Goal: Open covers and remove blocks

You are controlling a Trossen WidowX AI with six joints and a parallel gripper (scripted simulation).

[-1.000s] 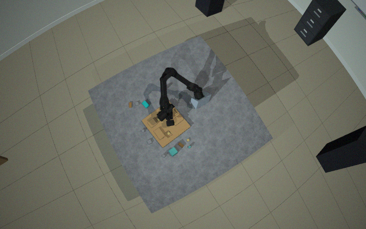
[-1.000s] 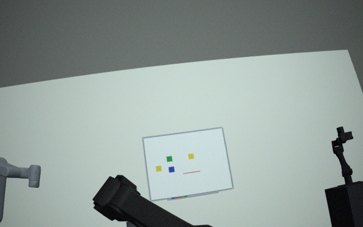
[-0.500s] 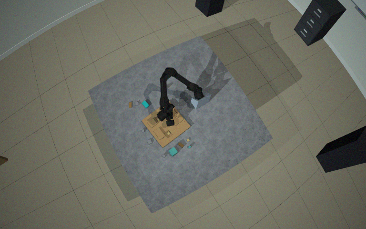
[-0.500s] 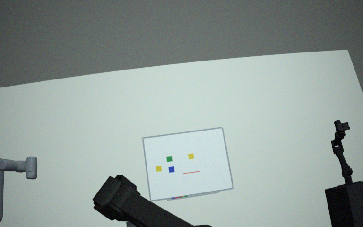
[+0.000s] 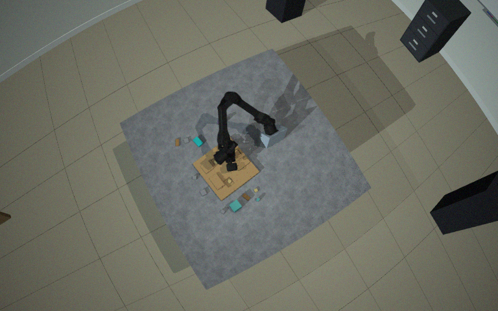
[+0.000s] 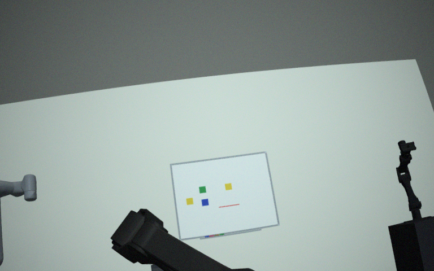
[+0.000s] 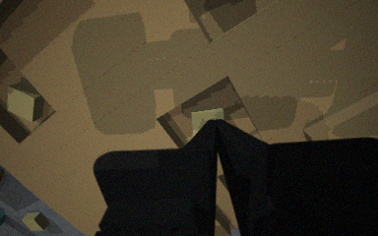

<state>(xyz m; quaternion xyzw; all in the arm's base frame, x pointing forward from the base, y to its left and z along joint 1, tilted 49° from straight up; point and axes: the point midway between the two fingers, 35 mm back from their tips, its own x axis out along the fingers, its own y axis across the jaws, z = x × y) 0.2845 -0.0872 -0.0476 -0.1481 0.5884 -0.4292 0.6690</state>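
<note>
The tan puzzle board is 5 cm ahead of my gripper tip and 1 cm to the left of it. Also, from my gripper tip: tiny teal cube 30 cm to the left, 1 cm below; then purple block 25 cm to the right, 11 cm behind; then orange block 25 cm to the left, 4 cm ahead, 2 cm below.
</note>
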